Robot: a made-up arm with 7 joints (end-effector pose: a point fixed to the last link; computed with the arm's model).
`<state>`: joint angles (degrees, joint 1 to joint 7).
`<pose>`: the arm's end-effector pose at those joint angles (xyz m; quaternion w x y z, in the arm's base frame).
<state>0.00 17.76 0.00 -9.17 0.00 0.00 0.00</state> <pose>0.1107 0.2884 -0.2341 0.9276 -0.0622 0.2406 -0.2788</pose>
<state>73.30 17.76 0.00 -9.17 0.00 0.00 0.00</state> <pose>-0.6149 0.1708 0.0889 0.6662 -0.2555 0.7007 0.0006</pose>
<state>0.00 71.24 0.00 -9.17 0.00 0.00 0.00</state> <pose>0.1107 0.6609 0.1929 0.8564 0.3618 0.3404 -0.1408</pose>
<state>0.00 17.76 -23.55 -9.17 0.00 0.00 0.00</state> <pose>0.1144 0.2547 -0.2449 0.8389 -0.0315 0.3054 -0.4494</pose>
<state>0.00 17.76 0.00 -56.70 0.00 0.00 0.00</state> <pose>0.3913 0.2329 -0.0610 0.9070 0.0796 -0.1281 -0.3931</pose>
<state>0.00 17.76 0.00 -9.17 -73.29 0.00 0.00</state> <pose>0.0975 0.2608 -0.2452 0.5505 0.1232 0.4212 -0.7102</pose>
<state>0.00 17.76 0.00 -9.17 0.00 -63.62 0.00</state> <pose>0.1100 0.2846 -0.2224 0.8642 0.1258 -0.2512 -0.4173</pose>
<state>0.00 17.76 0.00 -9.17 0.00 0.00 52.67</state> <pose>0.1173 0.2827 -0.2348 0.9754 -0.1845 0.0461 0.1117</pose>
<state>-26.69 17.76 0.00 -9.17 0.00 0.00 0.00</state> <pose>0.3929 0.2441 -0.1124 0.9327 0.0189 0.0378 -0.3580</pose>
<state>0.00 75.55 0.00 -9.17 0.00 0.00 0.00</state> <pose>0.1107 0.6709 0.2392 0.8422 0.3938 0.3454 -0.1279</pose>
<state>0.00 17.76 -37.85 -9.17 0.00 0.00 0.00</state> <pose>0.1096 0.2345 -0.2513 0.7675 -0.0121 0.3386 -0.5441</pose>
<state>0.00 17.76 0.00 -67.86 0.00 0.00 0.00</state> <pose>0.4288 0.2111 0.0070 0.8792 0.1119 -0.2139 -0.4108</pose>
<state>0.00 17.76 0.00 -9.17 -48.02 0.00 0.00</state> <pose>0.1063 0.2679 -0.2414 0.7152 0.0612 0.3754 -0.5863</pose>
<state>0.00 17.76 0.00 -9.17 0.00 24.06 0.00</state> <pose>0.1076 0.2895 -0.2376 0.8772 -0.1315 0.4155 -0.2014</pose>
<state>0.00 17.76 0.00 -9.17 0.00 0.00 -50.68</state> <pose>0.1110 0.2963 -0.2315 0.6994 0.0679 0.3811 -0.6008</pose>
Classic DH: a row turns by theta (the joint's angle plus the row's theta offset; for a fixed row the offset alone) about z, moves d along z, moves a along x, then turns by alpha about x. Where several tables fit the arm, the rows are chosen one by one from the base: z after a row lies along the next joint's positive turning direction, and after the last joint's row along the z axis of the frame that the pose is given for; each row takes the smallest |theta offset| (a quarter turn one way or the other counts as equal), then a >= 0, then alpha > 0; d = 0 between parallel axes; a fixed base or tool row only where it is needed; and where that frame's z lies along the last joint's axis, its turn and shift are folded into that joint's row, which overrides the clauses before.
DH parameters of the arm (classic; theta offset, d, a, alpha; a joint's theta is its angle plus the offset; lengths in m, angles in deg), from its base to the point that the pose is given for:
base (fixed): 0 0.3628 -0.0211 -70
joint 1: 90 0.0431 0.0303 90
joint 2: 70 0.0488 0.0217 -90
joint 3: -90 -0.2183 0.0169 -90
joint 4: 0 0.0208 -0.0266 90
joint 5: 0 -0.4077 0.0174 -90
joint 6: 0 0.0097 0.0182 90
joint 7: -67.72 0.0041 0.0002 -41.15
tool (fixed): 30.95 -0.0149 0 0

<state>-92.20 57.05 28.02 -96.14 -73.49 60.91 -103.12</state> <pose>-0.0094 0.1678 0.8863 0.6898 0.5114 0.4460 0.2525</pose>
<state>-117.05 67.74 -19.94 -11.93 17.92 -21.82 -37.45</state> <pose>0.2898 0.3755 0.8539 0.5312 0.7159 -0.4486 -0.0636</pose>
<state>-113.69 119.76 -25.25 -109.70 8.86 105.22 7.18</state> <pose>-0.0650 -0.0050 0.8460 0.7599 0.4766 -0.3508 0.2689</pose>
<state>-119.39 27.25 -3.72 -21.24 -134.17 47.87 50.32</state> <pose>0.4584 -0.0316 0.8587 0.4304 0.8357 -0.3187 0.1216</pose>
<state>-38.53 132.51 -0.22 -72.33 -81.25 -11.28 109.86</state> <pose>0.2655 0.2286 0.8330 0.5170 0.7869 -0.1419 -0.3056</pose>
